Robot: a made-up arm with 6 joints.
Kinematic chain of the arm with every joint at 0, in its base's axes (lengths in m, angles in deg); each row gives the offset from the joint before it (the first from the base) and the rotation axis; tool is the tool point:
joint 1: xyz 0 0 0.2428 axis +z
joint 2: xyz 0 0.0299 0 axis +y
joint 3: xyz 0 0 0.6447 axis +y
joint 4: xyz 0 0 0.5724 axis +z
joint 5: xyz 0 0 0 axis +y
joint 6: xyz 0 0 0.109 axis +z
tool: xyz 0 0 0
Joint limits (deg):
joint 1: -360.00..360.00
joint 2: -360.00..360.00
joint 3: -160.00..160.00
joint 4: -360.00..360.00
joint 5: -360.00..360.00
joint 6: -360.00..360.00
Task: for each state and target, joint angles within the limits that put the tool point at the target. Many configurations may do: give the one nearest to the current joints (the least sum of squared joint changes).
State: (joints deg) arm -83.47 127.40 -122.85 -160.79 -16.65 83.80
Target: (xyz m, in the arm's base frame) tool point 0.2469 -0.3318 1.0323
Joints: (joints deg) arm -59.22 76.68 -98.10 -159.37 -18.89 83.80
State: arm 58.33 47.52 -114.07 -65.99 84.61 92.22
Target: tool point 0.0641 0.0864 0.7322
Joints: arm 84.95 69.36 -138.90 -52.22 90.75 92.22
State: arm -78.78 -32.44 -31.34 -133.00 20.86 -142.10
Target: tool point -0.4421 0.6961 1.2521
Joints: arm -57.22 -29.56 -17.03 -132.00 17.75 -142.10
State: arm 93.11 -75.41 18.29 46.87 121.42 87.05
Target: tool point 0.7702 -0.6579 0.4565
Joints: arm 144.11 -100.39 44.96 41.36 134.17 87.05
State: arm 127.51 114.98 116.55 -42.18 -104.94 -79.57
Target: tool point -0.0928 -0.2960 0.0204
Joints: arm 95.15 169.29 152.28 -54.84 -88.86 -79.57
